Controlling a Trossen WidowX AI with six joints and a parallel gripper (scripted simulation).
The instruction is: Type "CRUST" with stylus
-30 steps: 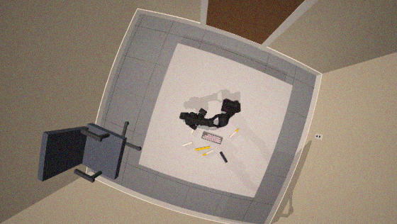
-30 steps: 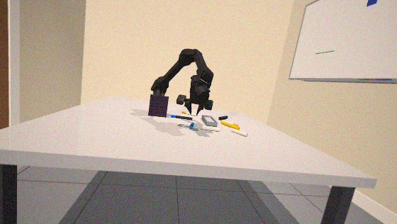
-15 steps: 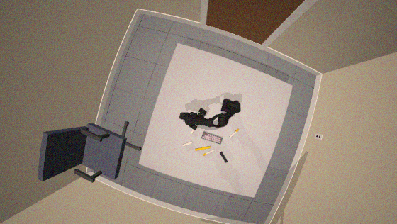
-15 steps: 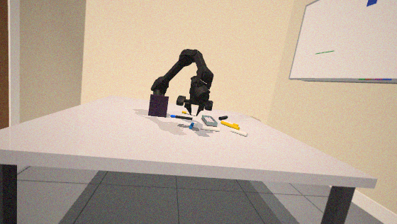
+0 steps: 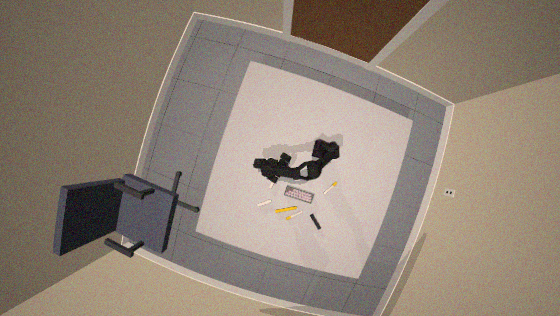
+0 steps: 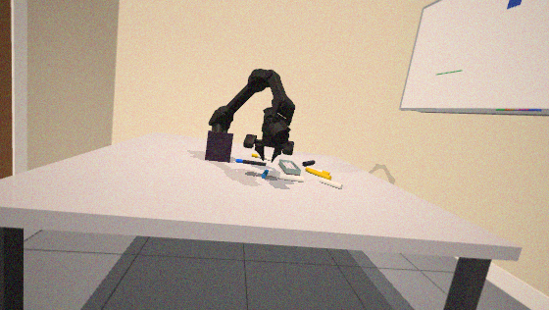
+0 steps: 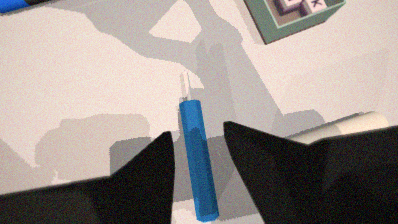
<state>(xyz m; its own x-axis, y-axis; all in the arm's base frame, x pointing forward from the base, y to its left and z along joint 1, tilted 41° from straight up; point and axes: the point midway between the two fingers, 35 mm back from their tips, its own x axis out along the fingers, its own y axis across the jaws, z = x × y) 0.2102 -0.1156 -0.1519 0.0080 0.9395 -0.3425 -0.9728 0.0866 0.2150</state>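
Right now my gripper tip is 50 mm above the blue stylus and 20 mm to the right of it. From my gripper tip the other things lie so: stylus tip 50 mm to the left, 50 mm below, 10 mm ahead; then blue-and-black pen 170 mm to the left, 80 mm behind, 50 mm below; then yellow pen 250 mm ahead, 110 mm to the left, 50 mm below.
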